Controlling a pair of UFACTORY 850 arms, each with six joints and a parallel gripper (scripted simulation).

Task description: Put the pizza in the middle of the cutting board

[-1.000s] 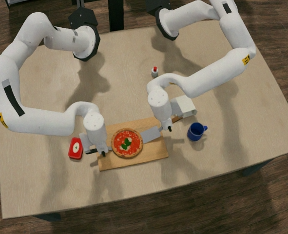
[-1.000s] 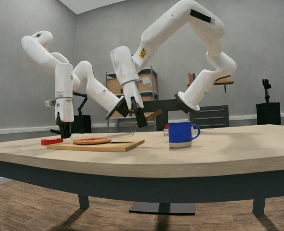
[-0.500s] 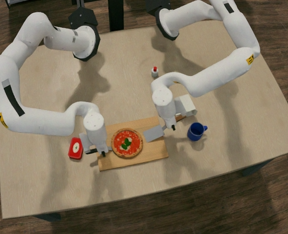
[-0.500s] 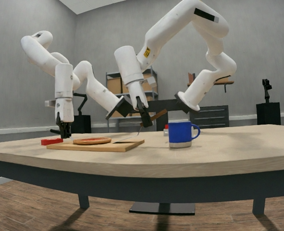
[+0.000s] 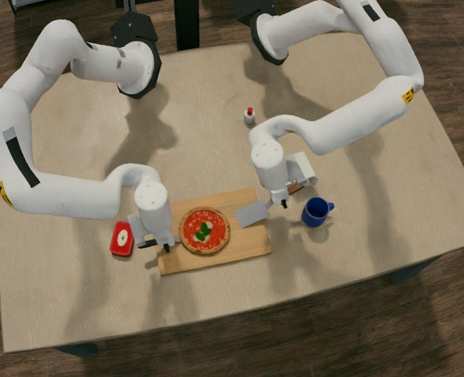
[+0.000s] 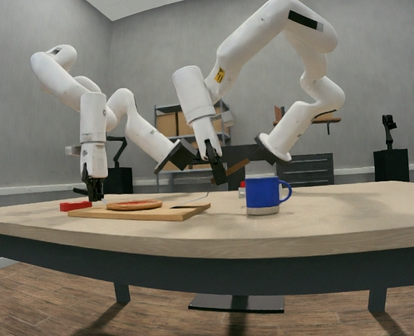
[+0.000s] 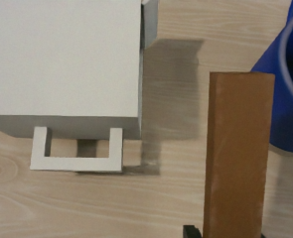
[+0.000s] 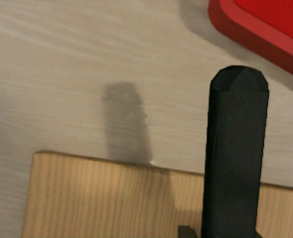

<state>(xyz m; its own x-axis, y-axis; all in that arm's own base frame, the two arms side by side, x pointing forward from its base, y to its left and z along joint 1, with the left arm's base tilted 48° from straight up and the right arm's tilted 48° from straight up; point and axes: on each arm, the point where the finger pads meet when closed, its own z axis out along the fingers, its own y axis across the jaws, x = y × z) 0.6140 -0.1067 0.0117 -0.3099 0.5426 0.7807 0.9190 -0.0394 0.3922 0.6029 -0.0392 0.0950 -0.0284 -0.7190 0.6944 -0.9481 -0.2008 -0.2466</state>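
Observation:
Now: right hand 130 mm to the right of the pizza and 30 mm above it. Round my right hand: black-handled turner (10 mm to the left, 10 mm below); cutting board (150 mm to the left, 50 mm below, 10 mm behind); brown-handled turner (350 mm to the left, 10 mm behind, 10 mm above).
Right now the brown-handled turner is 30 mm to the right of my left hand and 30 mm below it. Round my left hand: white mug (100 mm to the left, 90 mm behind, 60 mm below); pizza (250 mm to the right, 70 mm below, 10 mm ahead); cutting board (240 mm to the right, 90 mm below).

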